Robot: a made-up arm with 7 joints.
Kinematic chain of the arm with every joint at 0, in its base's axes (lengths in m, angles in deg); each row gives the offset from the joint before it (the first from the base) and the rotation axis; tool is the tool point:
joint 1: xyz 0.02 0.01 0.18 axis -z
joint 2: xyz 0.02 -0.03 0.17 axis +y
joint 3: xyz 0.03 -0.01 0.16 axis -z
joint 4: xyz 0.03 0 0.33 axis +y
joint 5: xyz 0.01 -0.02 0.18 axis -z
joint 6: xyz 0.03 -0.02 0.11 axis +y
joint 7: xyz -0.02 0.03 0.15 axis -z
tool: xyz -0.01 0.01 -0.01
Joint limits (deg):
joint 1: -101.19..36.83
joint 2: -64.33..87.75
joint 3: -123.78..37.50
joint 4: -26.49..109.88
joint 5: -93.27..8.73
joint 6: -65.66..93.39
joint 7: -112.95..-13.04
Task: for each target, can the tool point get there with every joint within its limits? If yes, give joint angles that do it. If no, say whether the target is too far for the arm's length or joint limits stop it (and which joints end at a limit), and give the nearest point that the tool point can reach.
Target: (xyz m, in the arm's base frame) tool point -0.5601 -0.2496 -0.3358
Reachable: no: joint limits stop it (at a limit: joint 2, joint 3) | nearest point -0.4234 -0.1884 0.2481 | short by 0.603 m
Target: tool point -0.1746 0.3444 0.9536
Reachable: yes | joints -27.10 8.20 -110.00 67.75 -9.60 25.40 -38.75
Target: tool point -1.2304 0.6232 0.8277
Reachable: no: too far | nearest point -0.7246 0.3752 0.7025 | short by 0.577 m
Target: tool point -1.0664 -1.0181 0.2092
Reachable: no: too far | nearest point -0.5670 -0.5455 0.5057 | short by 0.749 m
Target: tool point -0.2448 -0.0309 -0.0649
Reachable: no: joint limits stop it (at a limit: joint 1, joint 2, joint 4, joint 5) | nearest point -0.2103 0.2277 0.0498 | short by 0.285 m
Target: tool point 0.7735 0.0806 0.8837
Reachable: yes | joints -8.60 41.52 -16.59 19.40 -62.14 -14.37 -72.26
